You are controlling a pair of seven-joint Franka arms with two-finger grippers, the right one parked.
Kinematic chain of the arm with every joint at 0, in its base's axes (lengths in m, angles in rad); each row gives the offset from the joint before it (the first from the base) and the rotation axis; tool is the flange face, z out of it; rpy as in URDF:
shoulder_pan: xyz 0 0 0.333 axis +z
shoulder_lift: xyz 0 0 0 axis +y
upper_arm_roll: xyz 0 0 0.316 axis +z
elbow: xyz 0.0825 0 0 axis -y
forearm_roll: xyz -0.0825 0 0.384 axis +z
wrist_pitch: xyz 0 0 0 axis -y
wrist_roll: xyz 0.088 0 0 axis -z
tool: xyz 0 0 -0.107 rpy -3.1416 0 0
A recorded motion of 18 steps. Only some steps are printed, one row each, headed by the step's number.
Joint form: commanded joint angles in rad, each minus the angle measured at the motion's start. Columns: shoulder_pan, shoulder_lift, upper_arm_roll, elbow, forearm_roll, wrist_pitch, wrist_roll.
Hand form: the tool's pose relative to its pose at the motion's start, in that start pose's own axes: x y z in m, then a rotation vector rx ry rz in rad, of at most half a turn. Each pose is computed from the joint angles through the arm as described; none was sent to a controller.
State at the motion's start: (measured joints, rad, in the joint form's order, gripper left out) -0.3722 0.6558 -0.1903 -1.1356 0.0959 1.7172 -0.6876
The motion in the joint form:
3: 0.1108 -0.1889 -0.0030 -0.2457 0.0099 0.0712 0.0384
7: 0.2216 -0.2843 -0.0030 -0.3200 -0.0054 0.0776 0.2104
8: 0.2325 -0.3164 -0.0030 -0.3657 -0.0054 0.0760 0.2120
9: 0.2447 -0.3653 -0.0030 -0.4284 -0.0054 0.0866 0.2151
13: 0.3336 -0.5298 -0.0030 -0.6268 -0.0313 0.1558 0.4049
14: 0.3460 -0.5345 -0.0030 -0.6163 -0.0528 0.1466 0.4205
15: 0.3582 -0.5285 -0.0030 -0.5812 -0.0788 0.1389 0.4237
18: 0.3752 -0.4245 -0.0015 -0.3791 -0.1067 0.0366 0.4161
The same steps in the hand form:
3: 0.0002 -0.0766 -0.0212 0.0174 0.0303 -0.0448
7: 0.0133 -0.1483 -0.0497 0.0045 0.0495 0.0183
8: 0.0061 -0.1575 -0.0482 0.0164 0.0379 0.0118
9: -0.0046 -0.1682 -0.0498 0.0256 0.0378 0.0063
13: -0.0294 -0.2276 -0.0589 0.0193 0.0645 0.1092
14: -0.0281 -0.2333 -0.0658 -0.0011 0.0634 0.1061
15: -0.0223 -0.2375 -0.0787 -0.0328 0.0757 0.0897
18: 0.0098 -0.2429 -0.1056 -0.0775 0.0593 0.0550

